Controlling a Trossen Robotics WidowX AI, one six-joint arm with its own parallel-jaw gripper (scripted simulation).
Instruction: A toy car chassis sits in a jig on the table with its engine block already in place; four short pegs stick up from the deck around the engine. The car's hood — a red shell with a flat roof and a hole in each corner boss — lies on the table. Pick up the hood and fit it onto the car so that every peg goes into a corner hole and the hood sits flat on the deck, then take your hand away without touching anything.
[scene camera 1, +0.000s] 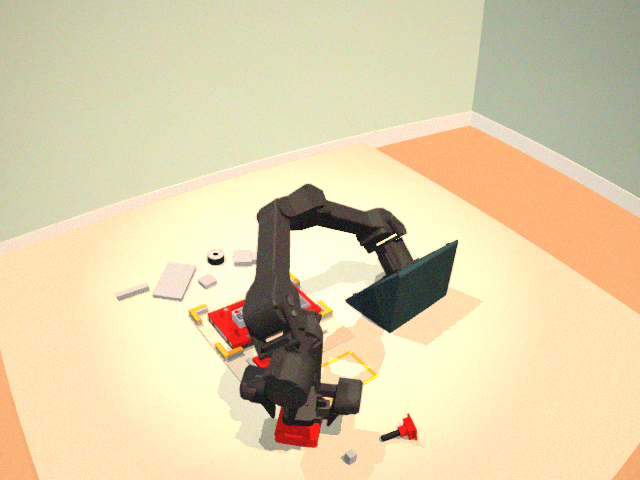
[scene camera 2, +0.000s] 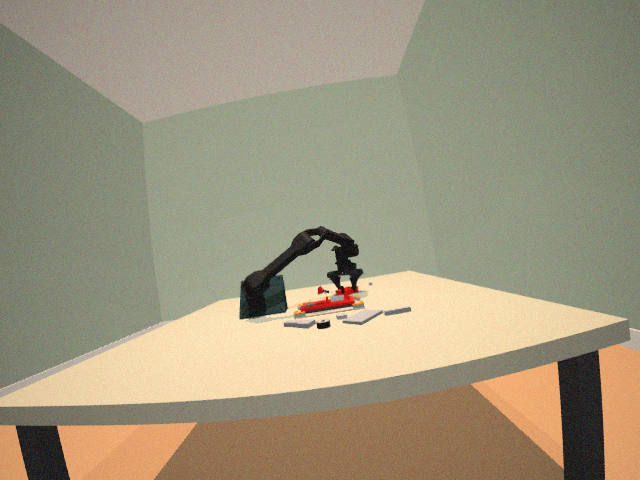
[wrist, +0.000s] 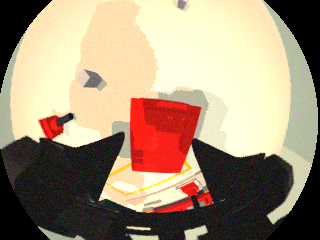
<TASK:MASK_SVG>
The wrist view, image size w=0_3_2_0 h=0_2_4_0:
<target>my gripper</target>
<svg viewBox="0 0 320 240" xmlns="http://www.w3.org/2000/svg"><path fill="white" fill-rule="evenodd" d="M0 148L13 191L33 223L69 239L77 235L85 240L124 240L128 233L159 235L159 240L187 240L185 231L204 225L208 233L197 235L197 240L267 240L288 213L275 224L267 215L287 201L295 185L293 165L275 152L267 157L263 152L236 157L193 139L192 151L213 204L179 212L127 211L97 203L123 148L124 132L80 147L69 147L47 137L37 141L21 136Z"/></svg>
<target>red hood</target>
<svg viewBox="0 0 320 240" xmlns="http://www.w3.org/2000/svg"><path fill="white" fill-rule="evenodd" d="M135 97L135 99L132 99L131 108L129 108L132 171L180 173L181 167L183 167L185 160L187 160L193 136L195 136L201 108L197 107L197 105L181 103L181 101Z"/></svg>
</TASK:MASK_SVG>
